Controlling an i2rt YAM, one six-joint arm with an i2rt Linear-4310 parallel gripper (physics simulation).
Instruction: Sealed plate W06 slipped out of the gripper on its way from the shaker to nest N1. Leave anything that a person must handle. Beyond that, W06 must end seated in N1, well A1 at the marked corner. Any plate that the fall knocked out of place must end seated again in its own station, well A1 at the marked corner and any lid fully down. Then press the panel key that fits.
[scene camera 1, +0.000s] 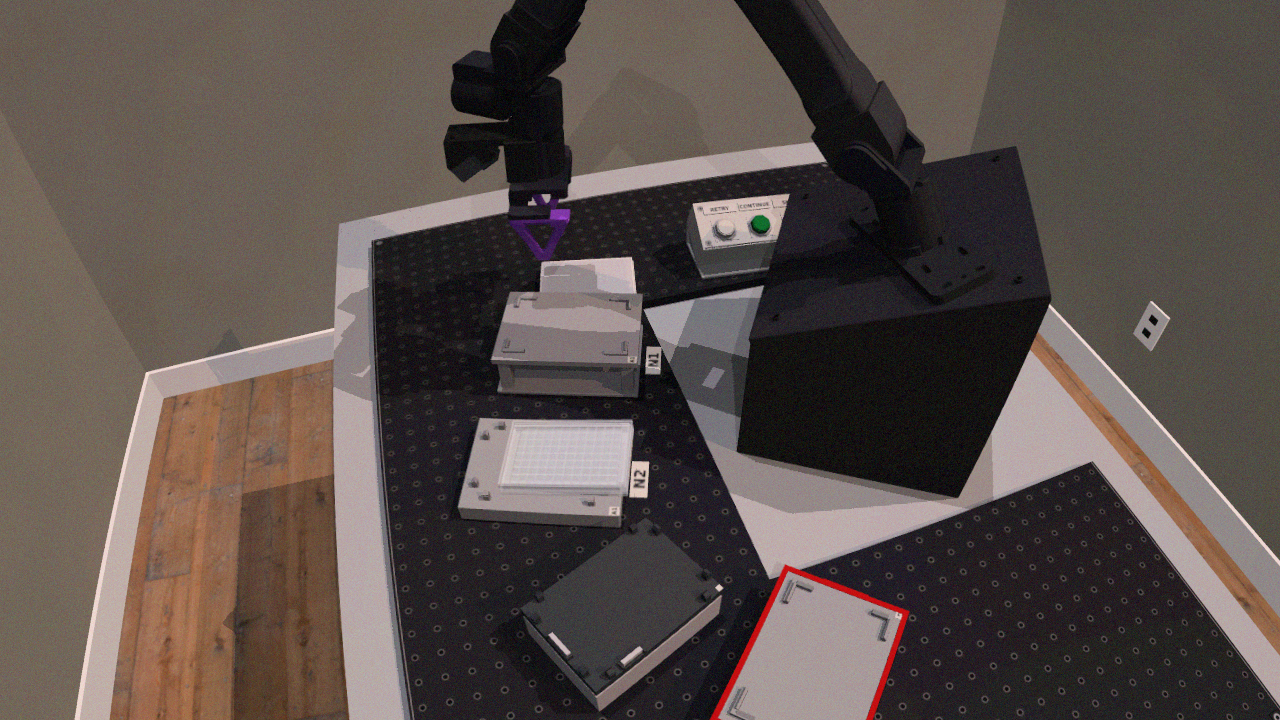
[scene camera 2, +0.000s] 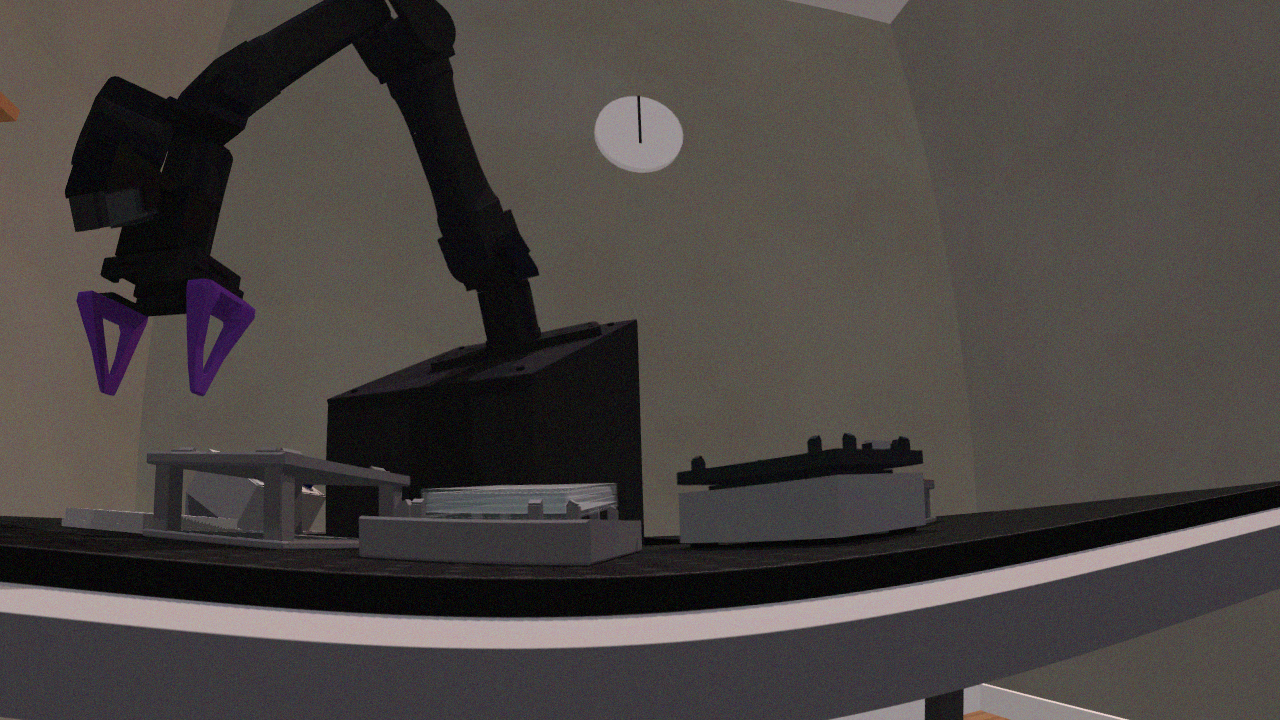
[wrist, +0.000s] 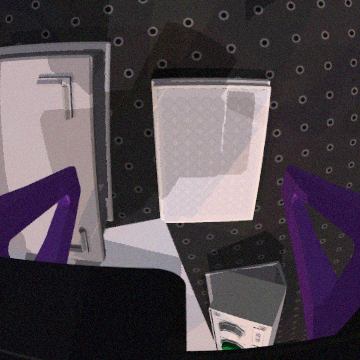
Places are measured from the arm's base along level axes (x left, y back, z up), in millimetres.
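Pixels of known places: gripper, fingertip midpoint: (scene camera 1: 545, 236) (scene camera 2: 150, 394) (wrist: 180, 177); arm's base, link origin: (scene camera 1: 918, 244) (scene camera 2: 516, 349).
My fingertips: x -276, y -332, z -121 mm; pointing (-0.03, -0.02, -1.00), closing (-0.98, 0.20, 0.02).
Note:
For each thing: its top centre in the pictures, then the offset to it from my fingertips. "spot": a spot on its surface instead.
- white plate, top centre: (wrist: 210, 162) (scene camera 2: 158, 513) (scene camera 1: 587, 277) dx -16, dy +50, dz -88 mm
- N1, top centre: (scene camera 2: 287, 459) (wrist: 12, 178) (scene camera 1: 568, 322) dx +118, dy +5, dz -43 mm
- clear plate, top centre: (scene camera 2: 528, 478) (scene camera 1: 565, 448) dx +291, dy -30, dz -54 mm
- nest N2, top centre: (scene camera 2: 517, 504) (scene camera 1: 543, 457) dx +285, dy -53, dz -71 mm
- key panel, top centre: (scene camera 2: 264, 460) (scene camera 1: 773, 202) dx -29, dy +314, dz -18 mm
- dark-topped device, surface spot: (scene camera 2: 805, 467) spot: dx +450, dy -80, dz -55 mm
- red-edged grey station, top centre: (scene camera 1: 817, 662) dx +571, dy +127, dz -56 mm
A white plate (scene camera 1: 586, 275) (scene camera 2: 102, 517) (wrist: 210, 150) lies flat on the dark mat beside raised stand N1 (scene camera 1: 572, 326) (scene camera 2: 277, 461) (wrist: 25, 150); no W06 label is readable. N1's top carries no plate. A clear plate (scene camera 1: 568, 454) (scene camera 2: 519, 498) is on nest N2 (scene camera 1: 537, 512) (scene camera 2: 474, 540), shifted towards the N2 label, with several posts exposed on the opposite side; it looks slightly uneven. My gripper (scene camera 1: 542, 250) (scene camera 2: 153, 392) (wrist: 180, 177) is open and empty, above the white plate, which shows between its fingers in the wrist view. The key panel (scene camera 1: 738, 234) (wrist: 245, 305) stands nearby.
A dark-topped device (scene camera 1: 622, 586) (scene camera 2: 805, 467) with corner posts stands askew beyond N2. A red-edged grey station (scene camera 1: 823, 644) without a plate is beside it. The black arm pedestal (scene camera 1: 886, 394) (scene camera 2: 483, 447) stands right of N1 in scene camera 1.

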